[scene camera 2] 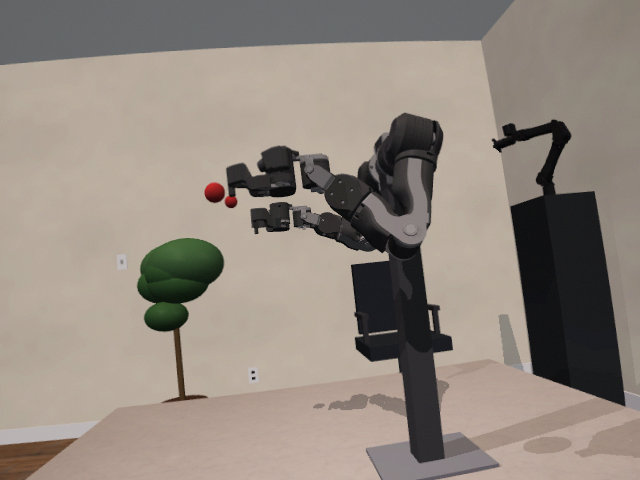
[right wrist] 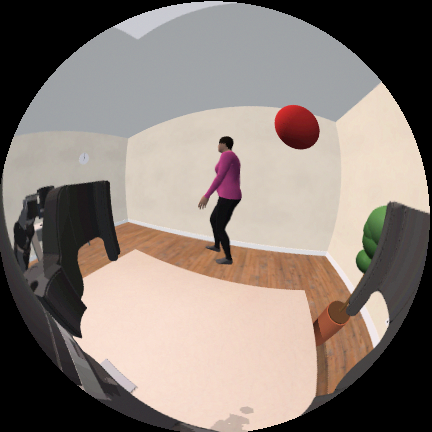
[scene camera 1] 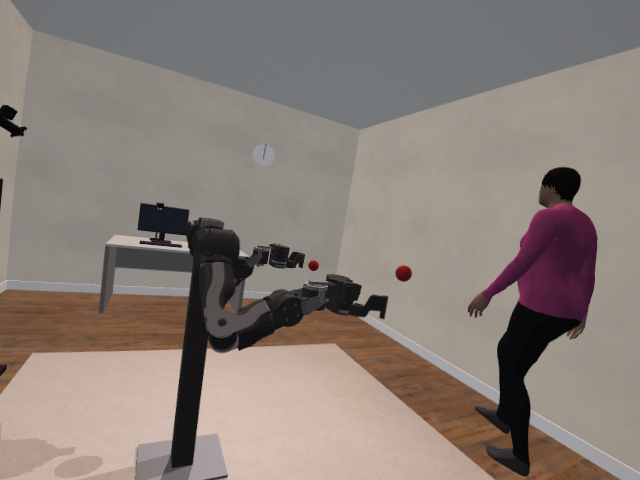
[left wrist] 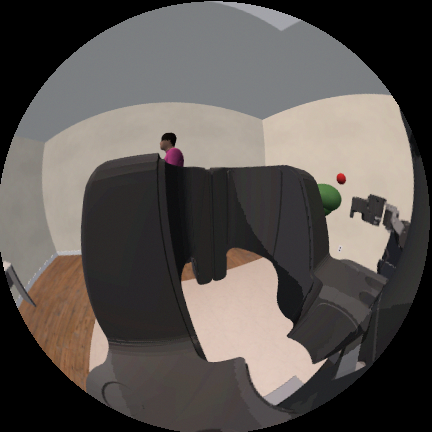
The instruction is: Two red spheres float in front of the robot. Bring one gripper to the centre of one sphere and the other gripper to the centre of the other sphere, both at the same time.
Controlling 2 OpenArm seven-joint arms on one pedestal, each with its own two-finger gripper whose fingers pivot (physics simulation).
Labels:
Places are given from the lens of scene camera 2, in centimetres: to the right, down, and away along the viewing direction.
left gripper [scene camera 2: 227, 182]: -18, -11, 76
right gripper [scene camera 2: 252, 222]: -20, -5, 121
pedestal [scene camera 2: 411, 309]: 21, 16, 90

